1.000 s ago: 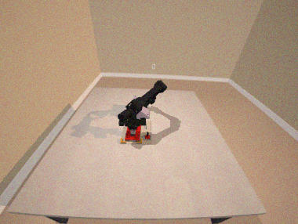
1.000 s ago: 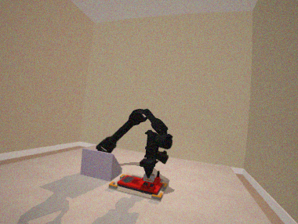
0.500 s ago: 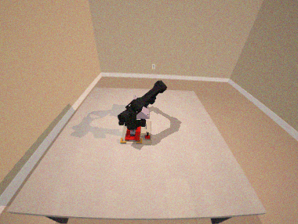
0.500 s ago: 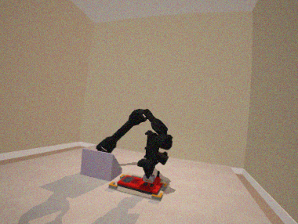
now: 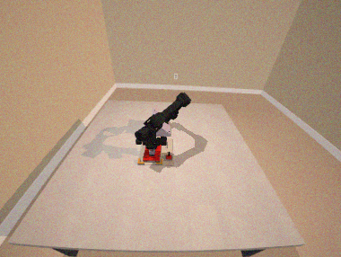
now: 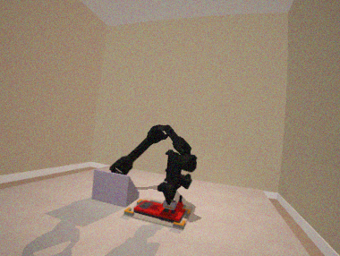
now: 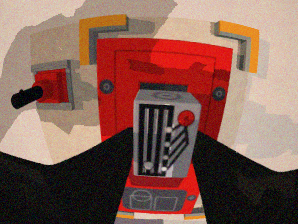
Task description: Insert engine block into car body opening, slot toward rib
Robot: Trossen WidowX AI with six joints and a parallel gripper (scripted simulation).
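Now: gripper tip 30 mm short of the black post, 110 mm to the right of it and 20 mm above it. The rest, counted from my gripper tip: engine block 10 mm below.
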